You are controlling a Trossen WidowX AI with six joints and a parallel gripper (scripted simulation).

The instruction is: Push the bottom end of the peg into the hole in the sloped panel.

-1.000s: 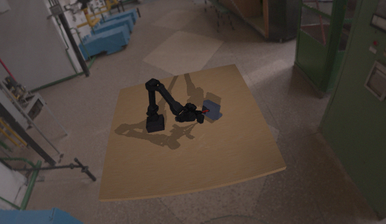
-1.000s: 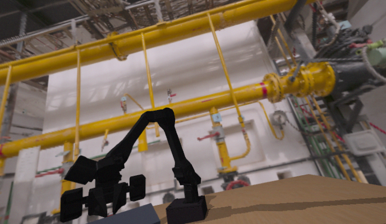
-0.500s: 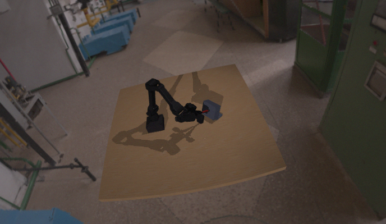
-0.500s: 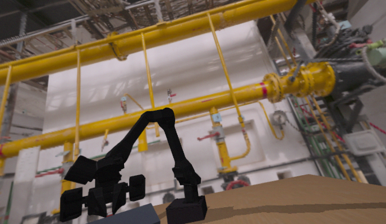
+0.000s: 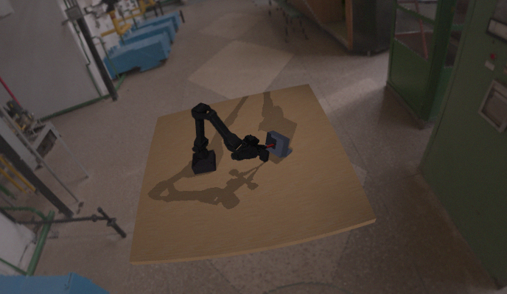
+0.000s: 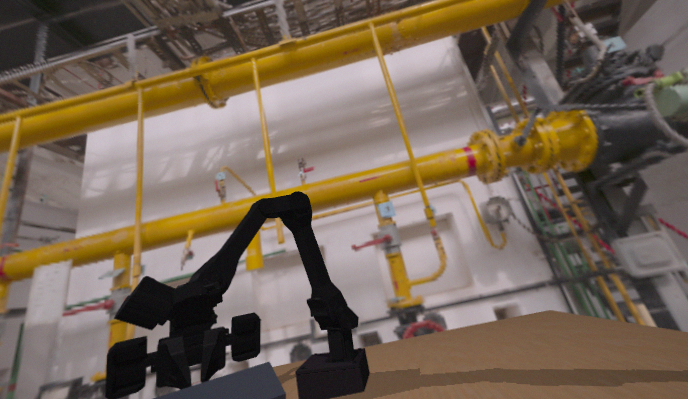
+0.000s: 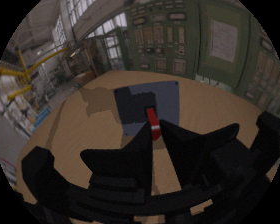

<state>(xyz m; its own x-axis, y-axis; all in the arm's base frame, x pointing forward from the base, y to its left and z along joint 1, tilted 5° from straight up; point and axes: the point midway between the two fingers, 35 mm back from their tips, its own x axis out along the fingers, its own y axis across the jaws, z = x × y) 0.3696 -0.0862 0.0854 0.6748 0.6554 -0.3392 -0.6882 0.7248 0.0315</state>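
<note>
My gripper tip is now 6 cm short of the grey-blue sloped panel, 6 cm to the right of it and 5 cm above it. From my gripper tip the other things lie so: red peg: 1 cm ahead, 1 cm to the left, 1 cm below.
</note>
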